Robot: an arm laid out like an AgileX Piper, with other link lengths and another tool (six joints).
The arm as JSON. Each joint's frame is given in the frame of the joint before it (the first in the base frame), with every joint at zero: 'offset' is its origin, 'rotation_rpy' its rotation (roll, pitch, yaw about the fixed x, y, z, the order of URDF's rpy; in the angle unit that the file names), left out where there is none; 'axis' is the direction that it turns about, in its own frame. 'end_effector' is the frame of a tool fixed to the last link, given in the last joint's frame.
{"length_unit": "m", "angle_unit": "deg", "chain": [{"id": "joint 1", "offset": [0.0, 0.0, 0.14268], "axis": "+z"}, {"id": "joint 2", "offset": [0.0, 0.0, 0.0], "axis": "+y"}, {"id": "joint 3", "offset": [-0.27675, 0.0, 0.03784], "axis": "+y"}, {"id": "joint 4", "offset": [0.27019, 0.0, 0.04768], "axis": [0.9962, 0.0, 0.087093]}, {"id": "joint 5", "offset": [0.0, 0.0, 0.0], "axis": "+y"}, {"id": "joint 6", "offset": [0.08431, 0.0, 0.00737], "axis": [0.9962, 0.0, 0.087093]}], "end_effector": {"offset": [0.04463, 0.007, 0.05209], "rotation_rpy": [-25.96, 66.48, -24.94]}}
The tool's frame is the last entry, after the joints.
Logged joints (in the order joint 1, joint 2, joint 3, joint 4, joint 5, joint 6), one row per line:
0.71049 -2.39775 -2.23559 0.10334 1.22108 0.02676
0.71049 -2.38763 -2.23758 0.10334 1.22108 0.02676
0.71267 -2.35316 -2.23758 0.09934 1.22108 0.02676
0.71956 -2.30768 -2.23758 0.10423 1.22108 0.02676
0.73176 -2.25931 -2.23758 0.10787 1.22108 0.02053
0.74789 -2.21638 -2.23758 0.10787 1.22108 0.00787
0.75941 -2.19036 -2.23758 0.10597 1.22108 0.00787
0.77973 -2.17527 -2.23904 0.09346 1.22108 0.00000
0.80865 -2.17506 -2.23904 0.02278 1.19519 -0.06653
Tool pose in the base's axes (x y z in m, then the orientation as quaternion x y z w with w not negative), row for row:
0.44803 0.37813 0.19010 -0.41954 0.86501 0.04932 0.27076
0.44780 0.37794 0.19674 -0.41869 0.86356 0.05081 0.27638
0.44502 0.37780 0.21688 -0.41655 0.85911 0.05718 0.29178
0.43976 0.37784 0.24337 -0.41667 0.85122 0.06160 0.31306
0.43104 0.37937 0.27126 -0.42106 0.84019 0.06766 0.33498
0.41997 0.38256 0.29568 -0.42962 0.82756 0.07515 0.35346
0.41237 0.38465 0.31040 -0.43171 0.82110 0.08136 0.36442
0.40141 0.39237 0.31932 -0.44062 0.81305 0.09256 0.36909
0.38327 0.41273 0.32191 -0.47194 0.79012 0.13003 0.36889
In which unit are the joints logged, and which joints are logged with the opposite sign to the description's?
The joints are logged in radians. Opposite sign: joint 2, joint 4.
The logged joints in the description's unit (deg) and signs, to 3 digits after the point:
40.708 137.381 -128.090 -5.921 69.963 1.533
40.708 136.801 -128.204 -5.921 69.963 1.533
40.833 134.826 -128.204 -5.692 69.963 1.533
41.228 132.220 -128.204 -5.972 69.963 1.533
41.927 129.449 -128.204 -6.180 69.963 1.176
42.851 126.989 -128.204 -6.180 69.963 0.451
43.511 125.498 -128.204 -6.072 69.963 0.451
44.675 124.634 -128.288 -5.355 69.963 0.000
46.332 124.622 -128.288 -1.305 68.479 -3.812

